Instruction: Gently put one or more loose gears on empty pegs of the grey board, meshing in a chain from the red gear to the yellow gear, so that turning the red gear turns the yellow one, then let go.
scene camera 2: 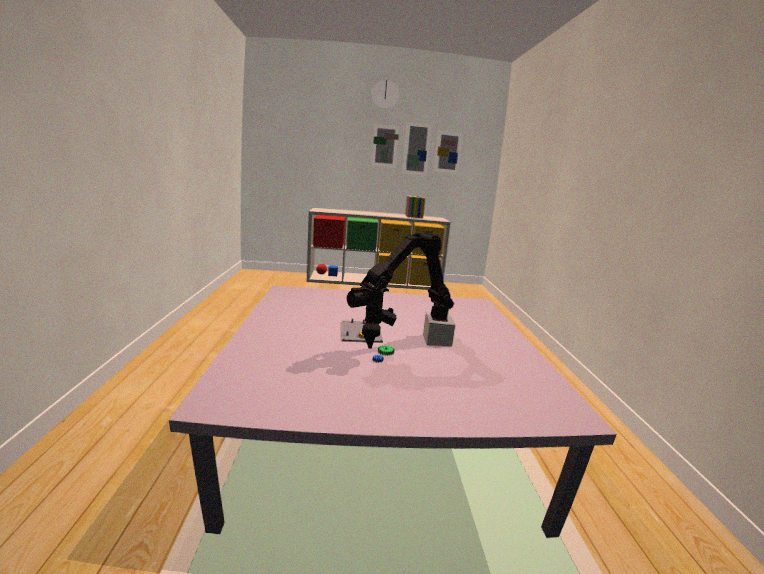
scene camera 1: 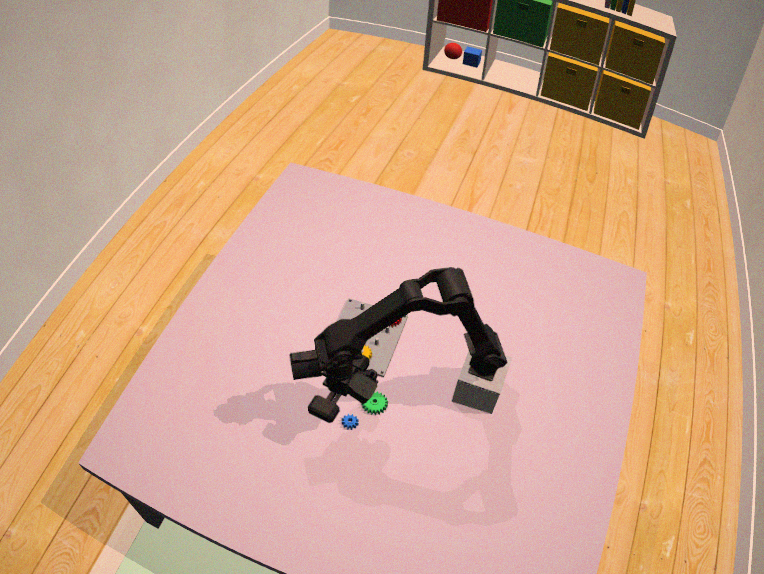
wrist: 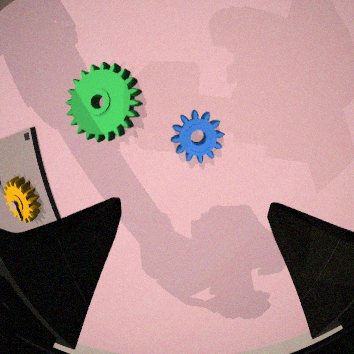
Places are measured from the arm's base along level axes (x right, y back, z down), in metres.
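Pixels of known places: gripper, between the fingertips: [scene camera 2: 371,343] [scene camera 1: 339,403] [wrist: 198,208]; arm's base, origin of its link: [scene camera 2: 439,317] [scene camera 1: 484,366].
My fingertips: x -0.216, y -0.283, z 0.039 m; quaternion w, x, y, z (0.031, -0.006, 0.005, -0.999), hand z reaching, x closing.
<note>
Ahead of a thing's pixels: the offset from my fingertips to its top centre. "pt": to the spot under its first point. Level surfaces: height alone.
My gripper [scene camera 1: 343,399] [scene camera 2: 379,330] [wrist: 198,208] is open and empty, above the table beside the loose gears. A green gear @(dx +0.072, dy +0.062, dz +0.049 m) [scene camera 1: 378,408] [scene camera 2: 386,349] [wrist: 119,102] lies flat on the table. A smaller blue gear @(dx -0.004, dy +0.031, dz +0.049 m) [scene camera 1: 353,424] [scene camera 2: 377,358] [wrist: 198,149] lies flat near it, apart from it; in the wrist view it is ahead of the gap between the fingers. The grey board @(dx +0.254, dy -0.042, dz +0.036 m) [scene camera 1: 386,354] [scene camera 2: 353,331] [wrist: 12,150] carries the yellow gear @(dx +0.190, dy -0.025, dz +0.040 m) [scene camera 1: 367,351] [scene camera 2: 361,333] [wrist: 24,197] and the red gear @(pt dx +0.316, dy +0.016, dz +0.044 m) [scene camera 1: 395,322]. Bare pegs show on it in scene camera 1; the arm hides part of the board.
The pink table @(dz +0.067 m) [scene camera 1: 524,444] [scene camera 2: 469,401] bears the board and gears. The arm's grey base block [scene camera 1: 472,395] [scene camera 2: 439,332] stands right of the board. The arm arches from it over the board. A shelf unit [scene camera 1: 659,86] [scene camera 2: 309,246] stands by the far wall.
</note>
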